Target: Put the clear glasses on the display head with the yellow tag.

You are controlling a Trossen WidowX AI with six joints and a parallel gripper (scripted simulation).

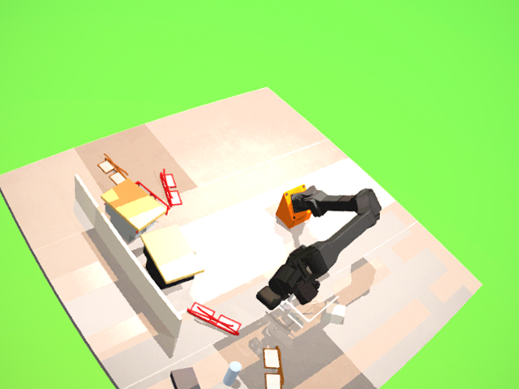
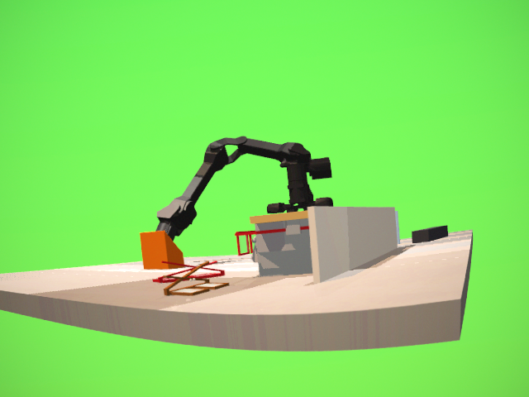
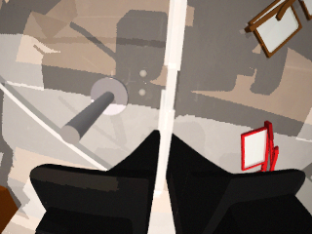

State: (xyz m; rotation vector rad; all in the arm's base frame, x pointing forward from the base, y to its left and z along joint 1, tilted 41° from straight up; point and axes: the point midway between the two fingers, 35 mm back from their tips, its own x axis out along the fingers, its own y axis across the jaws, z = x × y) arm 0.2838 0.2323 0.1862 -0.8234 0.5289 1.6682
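Now: the peg 5 cm behind my gripper tip and 4 cm below it. Round my gripper tip: black display head (20 cm ahead, 24 cm to the right); white cube (15 cm behind, 10 cm to the left, 3 cm below); dark box (37 cm ahead, 15 cm to the left, 4 cm below).
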